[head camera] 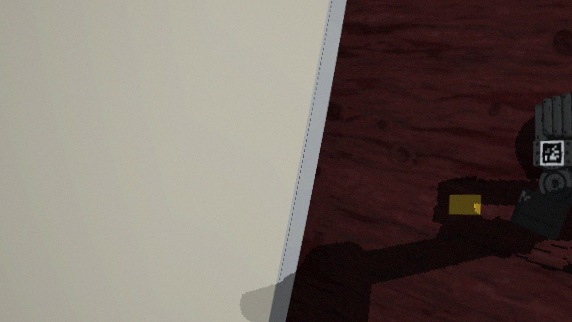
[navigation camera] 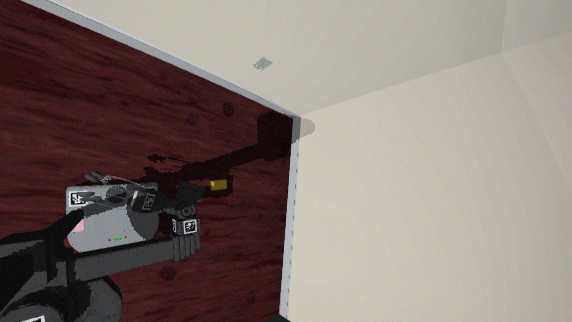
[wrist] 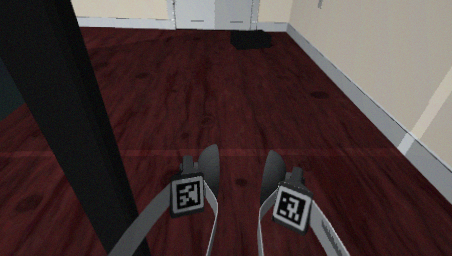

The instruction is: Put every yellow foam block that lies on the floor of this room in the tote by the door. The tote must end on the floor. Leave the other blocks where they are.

Labels:
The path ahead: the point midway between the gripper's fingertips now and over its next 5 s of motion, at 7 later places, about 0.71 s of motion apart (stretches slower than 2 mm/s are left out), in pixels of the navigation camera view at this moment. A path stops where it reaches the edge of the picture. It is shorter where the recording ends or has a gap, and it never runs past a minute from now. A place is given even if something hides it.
The gripper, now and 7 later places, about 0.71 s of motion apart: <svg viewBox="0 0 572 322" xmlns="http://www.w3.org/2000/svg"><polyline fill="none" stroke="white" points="81,184 157,187 166,198 162,197 166,196 182,194 201,193 210,192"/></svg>

